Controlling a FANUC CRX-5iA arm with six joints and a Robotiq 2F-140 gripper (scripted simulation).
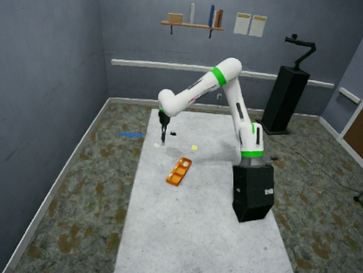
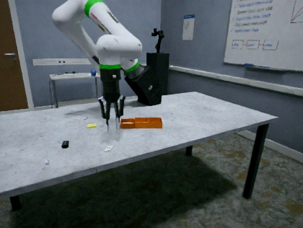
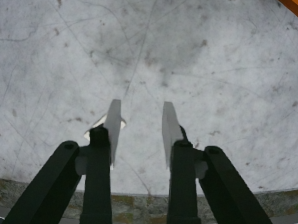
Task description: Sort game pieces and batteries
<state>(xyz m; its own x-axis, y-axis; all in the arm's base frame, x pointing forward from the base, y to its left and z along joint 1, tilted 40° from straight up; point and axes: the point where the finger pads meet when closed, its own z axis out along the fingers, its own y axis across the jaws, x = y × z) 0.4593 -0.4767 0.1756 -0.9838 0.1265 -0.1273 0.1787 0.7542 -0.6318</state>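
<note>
The white domino lies 100 mm below my hand, 50 mm to the right of it and 40 mm ahead of it. Round my hand: orange bin block (250 mm to the left, 90 mm behind, 80 mm below); yellow flat piece (260 mm behind, 100 mm below); black battery (200 mm to the right, 120 mm behind, 90 mm below).
</note>
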